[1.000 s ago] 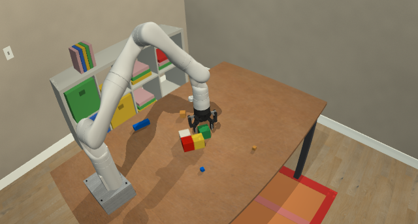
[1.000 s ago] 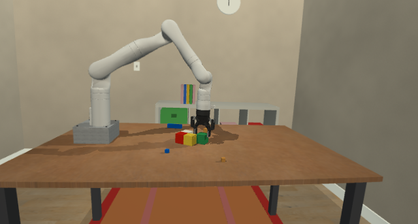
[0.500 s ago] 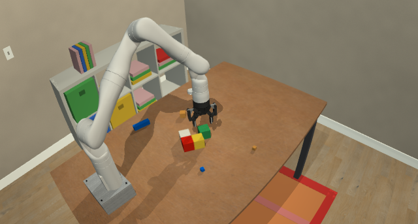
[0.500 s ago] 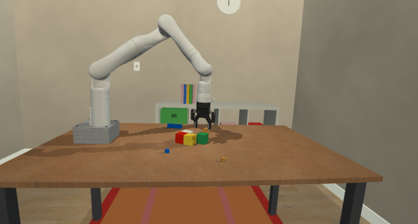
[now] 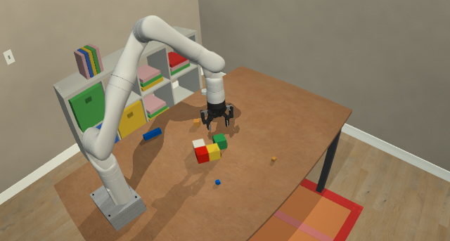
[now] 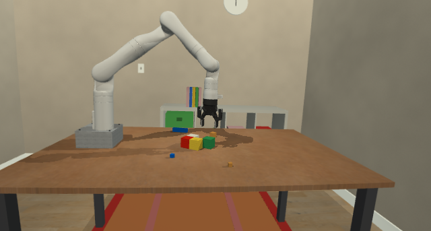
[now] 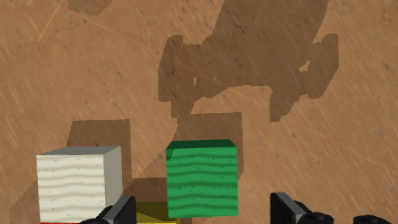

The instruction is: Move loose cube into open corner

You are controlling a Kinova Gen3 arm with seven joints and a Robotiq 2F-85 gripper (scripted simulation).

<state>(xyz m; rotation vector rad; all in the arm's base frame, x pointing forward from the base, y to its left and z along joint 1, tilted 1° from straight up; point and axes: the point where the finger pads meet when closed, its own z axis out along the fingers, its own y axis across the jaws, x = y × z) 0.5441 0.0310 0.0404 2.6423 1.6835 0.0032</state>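
My hand is 10 cm above the green cube. Round my hand: red cube 11 cm behind, 10 cm below, 1 cm to the right; then white cube 10 cm below, 9 cm behind, 4 cm to the left; then yellow cube 10 cm below, 6 cm behind, 3 cm to the right.
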